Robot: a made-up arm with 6 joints.
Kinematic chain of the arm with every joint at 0, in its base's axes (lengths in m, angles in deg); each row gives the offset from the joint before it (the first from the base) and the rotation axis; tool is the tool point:
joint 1: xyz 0 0 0.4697 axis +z
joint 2: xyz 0 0 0 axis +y
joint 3: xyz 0 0 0.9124 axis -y
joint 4: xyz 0 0 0 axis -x
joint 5: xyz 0.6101 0 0 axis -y
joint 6: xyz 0 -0.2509 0 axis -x
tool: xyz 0 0 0
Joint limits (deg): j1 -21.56..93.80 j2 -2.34..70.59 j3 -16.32..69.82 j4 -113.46..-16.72 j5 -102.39..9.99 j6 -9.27..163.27
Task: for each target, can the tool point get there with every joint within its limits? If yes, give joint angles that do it. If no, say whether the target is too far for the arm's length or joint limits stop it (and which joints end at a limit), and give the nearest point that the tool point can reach.
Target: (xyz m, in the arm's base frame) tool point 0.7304 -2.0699 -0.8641
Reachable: no: too far | nearest point 0.9027 -0.6150 0.1938 | short by 1.807 m
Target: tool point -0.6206 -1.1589 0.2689
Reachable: no: joint limits stop it (at a limit: joint 1, joint 2, joint 3) | nearest point 0.6138 -0.4537 0.1553 | short by 1.426 m
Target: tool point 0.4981 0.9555 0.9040
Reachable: yes | joints 65.61 33.62 25.71 -76.37 -72.53 16.55
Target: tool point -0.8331 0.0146 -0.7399
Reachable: no: joint limits stop it (at a limit: joint 1, joint 2, joint 3, joint 4) | nearest point -0.1436 0.6555 0.1513 | short by 1.296 m
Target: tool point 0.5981 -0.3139 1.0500
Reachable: yes | joints -12.32 6.70 -8.11 -44.48 -91.18 131.14
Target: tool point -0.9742 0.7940 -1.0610
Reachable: no: too far | nearest point -0.1566 0.8507 0.1208 | short by 1.438 m
